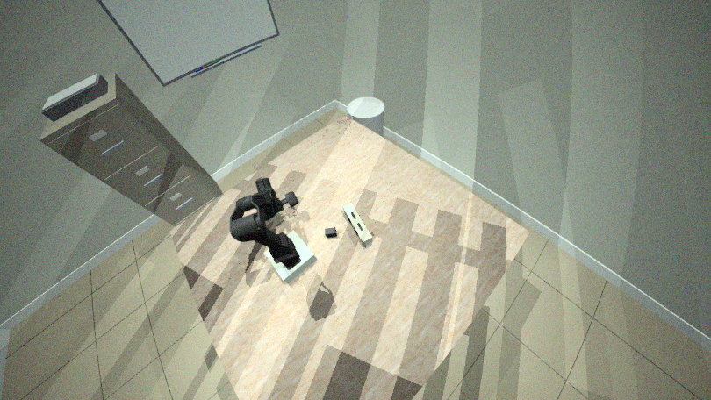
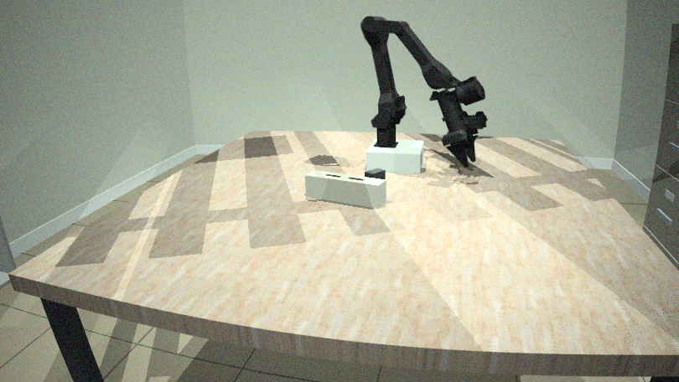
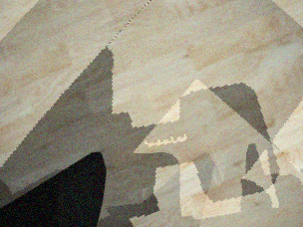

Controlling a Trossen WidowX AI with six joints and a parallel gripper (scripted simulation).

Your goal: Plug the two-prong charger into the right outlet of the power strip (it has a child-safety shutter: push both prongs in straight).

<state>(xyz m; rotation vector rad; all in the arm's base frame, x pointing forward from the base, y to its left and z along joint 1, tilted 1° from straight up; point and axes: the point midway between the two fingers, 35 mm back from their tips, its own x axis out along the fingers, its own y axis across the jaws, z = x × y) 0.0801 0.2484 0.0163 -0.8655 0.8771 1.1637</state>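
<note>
The charger lies 250 mm to the right of my gripper tip, 130 mm ahead of it and 20 mm below it.
</note>
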